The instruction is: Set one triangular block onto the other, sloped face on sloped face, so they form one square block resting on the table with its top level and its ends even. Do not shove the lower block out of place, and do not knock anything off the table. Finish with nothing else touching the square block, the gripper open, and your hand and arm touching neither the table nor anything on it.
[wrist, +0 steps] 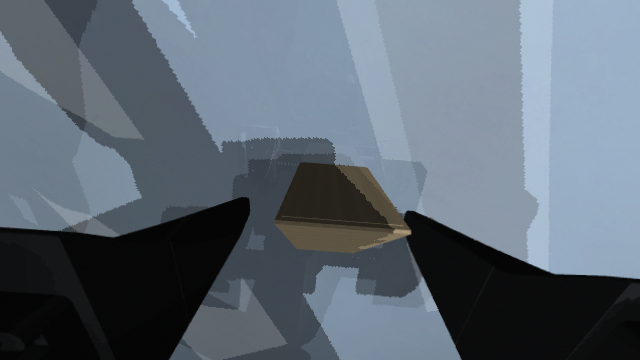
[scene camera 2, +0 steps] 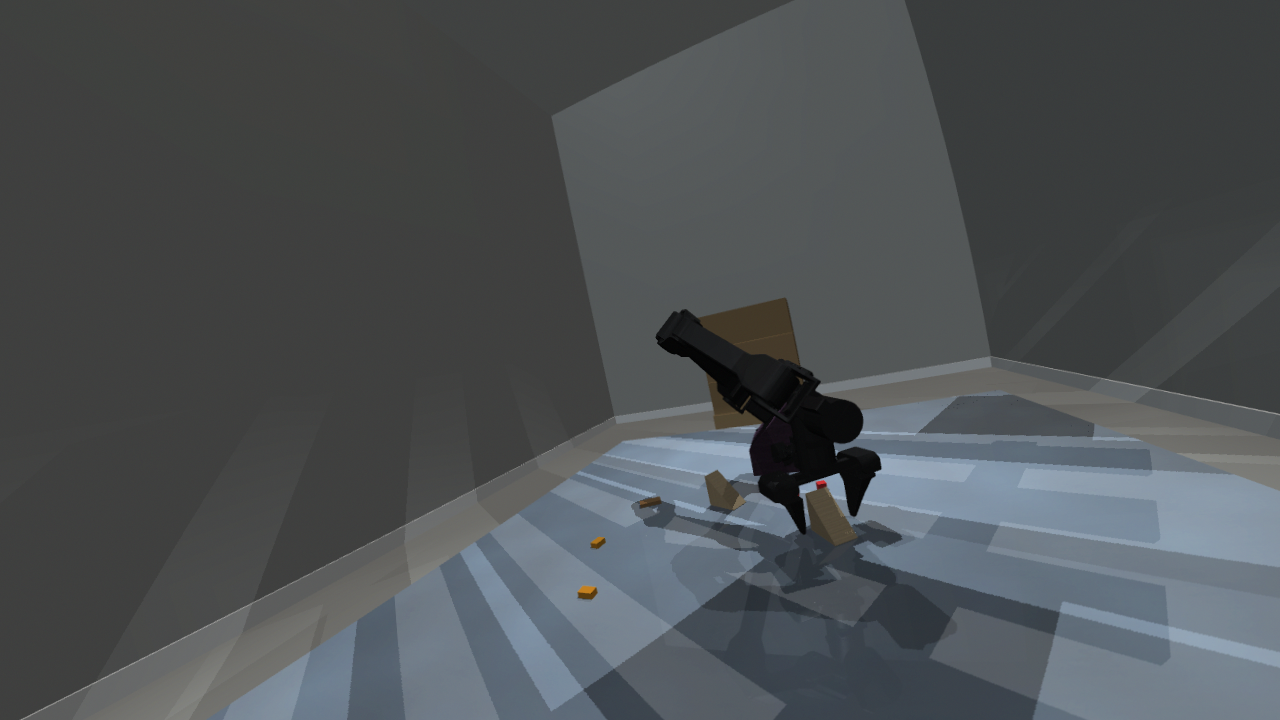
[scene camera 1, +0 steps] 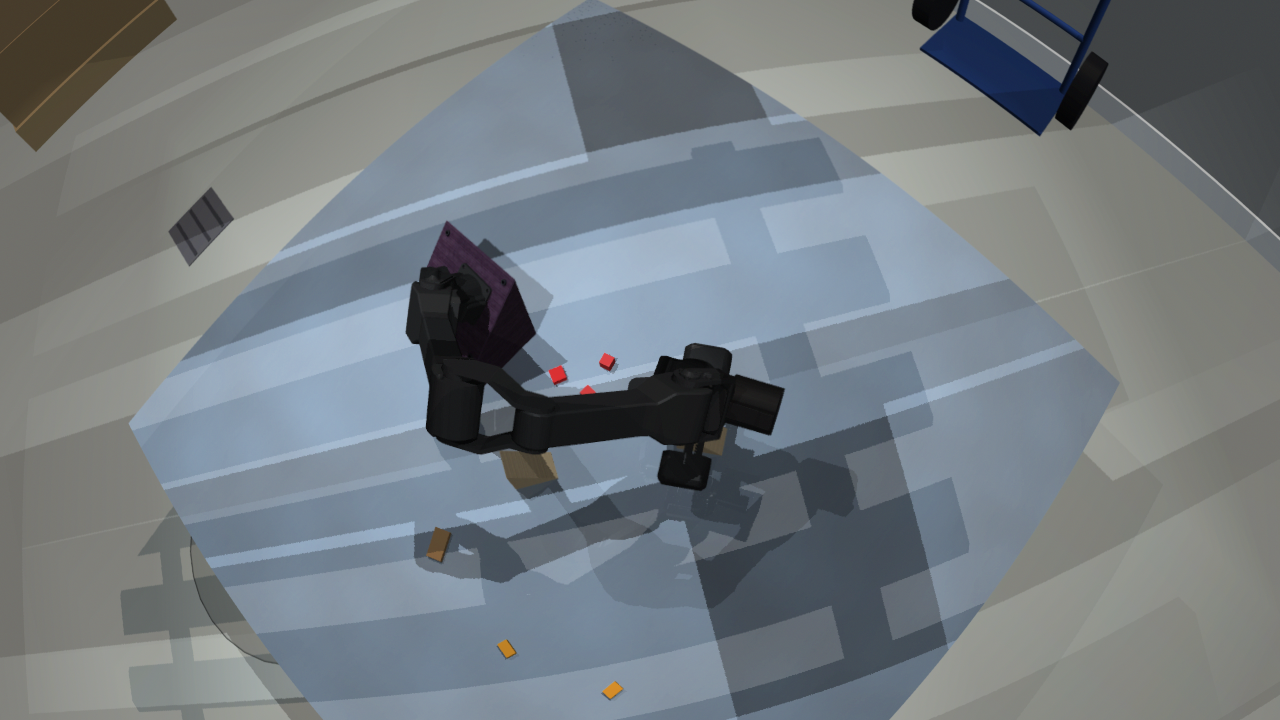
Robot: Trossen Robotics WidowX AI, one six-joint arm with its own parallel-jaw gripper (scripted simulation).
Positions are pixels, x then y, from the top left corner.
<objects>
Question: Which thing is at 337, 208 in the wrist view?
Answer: A triangular block.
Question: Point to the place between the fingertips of my gripper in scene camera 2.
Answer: At 828, 524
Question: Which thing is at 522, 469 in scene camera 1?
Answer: A triangular block.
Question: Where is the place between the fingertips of my gripper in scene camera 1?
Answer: At 696, 436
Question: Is my gripper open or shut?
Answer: Open.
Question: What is my gripper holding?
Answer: Nothing.
</objects>
